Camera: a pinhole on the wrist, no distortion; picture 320 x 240 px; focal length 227.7 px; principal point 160.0 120.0 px. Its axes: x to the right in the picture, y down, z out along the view. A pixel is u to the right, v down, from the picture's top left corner.
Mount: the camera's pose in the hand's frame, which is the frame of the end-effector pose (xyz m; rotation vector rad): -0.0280 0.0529 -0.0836 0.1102 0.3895 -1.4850
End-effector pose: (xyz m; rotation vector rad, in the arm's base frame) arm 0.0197 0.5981 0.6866 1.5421 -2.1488 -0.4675
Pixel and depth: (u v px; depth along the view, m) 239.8 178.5 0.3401
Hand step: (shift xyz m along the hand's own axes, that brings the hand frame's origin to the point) 0.1254 -0.1565 0.1812
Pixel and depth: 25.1 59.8 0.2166
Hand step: -0.0486 0.1023 0.1690
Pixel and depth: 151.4 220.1 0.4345
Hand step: 0.2398 -0.0475 0.2956
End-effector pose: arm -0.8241 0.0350 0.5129 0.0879 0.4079 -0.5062
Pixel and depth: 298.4 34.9 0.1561
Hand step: -0.0528 -0.0905 0.0413
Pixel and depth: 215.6 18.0 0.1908
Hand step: -0.0747 -0.0580 0.0936
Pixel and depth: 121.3 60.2 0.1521
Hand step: -0.0399 0.0268 0.0732
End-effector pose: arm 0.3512 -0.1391 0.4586 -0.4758 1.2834 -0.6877
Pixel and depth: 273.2 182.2 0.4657
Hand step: 0.1920 -0.2978 0.2559
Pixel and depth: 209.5 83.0 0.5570
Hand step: -0.0088 -0.2418 0.4123
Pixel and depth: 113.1 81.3 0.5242
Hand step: -0.0219 -0.0147 0.4547
